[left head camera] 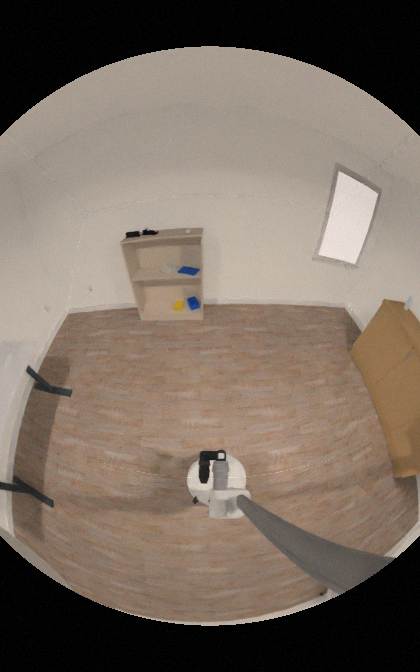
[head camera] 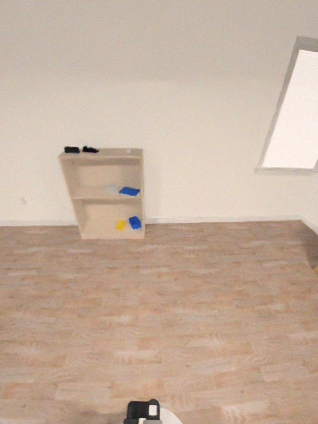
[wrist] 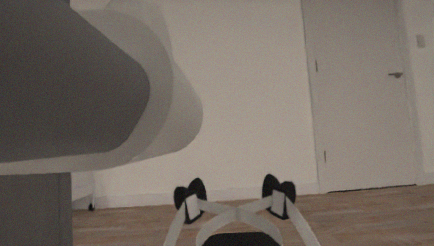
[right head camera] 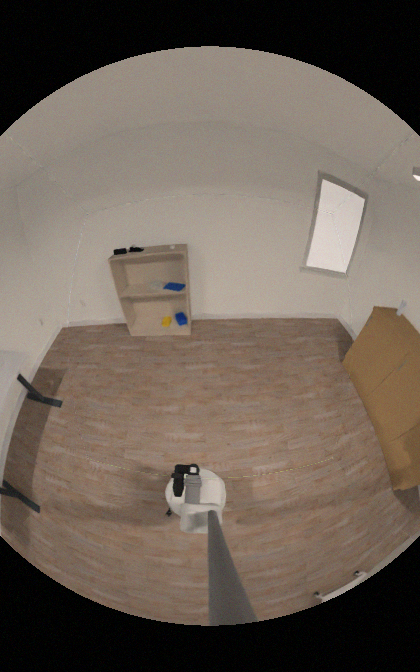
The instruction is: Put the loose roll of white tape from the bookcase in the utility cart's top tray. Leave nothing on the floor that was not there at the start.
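Frame: origin at the robot's base, x ahead, y left, z up, level; metres.
Seen in the pictures: gripper, fingertip midpoint: (wrist: 233, 190).
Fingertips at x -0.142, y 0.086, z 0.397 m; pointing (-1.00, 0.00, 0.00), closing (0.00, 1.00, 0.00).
A point is followed by its place in that frame.
The light wood bookcase (head camera: 111, 152) @[x 1.830, y 0.486, z 1.032 m] (left head camera: 170, 234) (right head camera: 156, 249) stands against the far wall. A small whitish thing (head camera: 128, 150) @[x 1.826, y 0.313, z 1.056 m] (left head camera: 188, 231) (right head camera: 172, 247), which looks like the roll of white tape, sits on the right part of its top board. My gripper (wrist: 233, 190) @[x -0.142, y 0.086, z 0.397 m] is open and empty in the wrist view, far from the bookcase. Part of the white utility cart (right head camera: 342, 587) shows at the lower right rim of the right head view and at the left of the wrist view (wrist: 82, 187) @[x -1.459, y -0.976, z 0.169 m]. Its top tray is hidden.
Two black things (head camera: 72, 149) @[x 1.799, y 0.864, z 1.068 m] (head camera: 90, 149) @[x 1.833, y 0.696, z 1.059 m] lie on the bookcase's top left. Blue things, a yellow thing and a pale thing lie on its shelves. A brown table-like piece (left head camera: 387, 365) (right head camera: 385, 370) stands at the right. Dark legs (left head camera: 47, 385) (right head camera: 41, 397) stand at the left. A door (wrist: 360, 100) @[x -1.792, y 1.185, z 0.698 m] shows in the wrist view.
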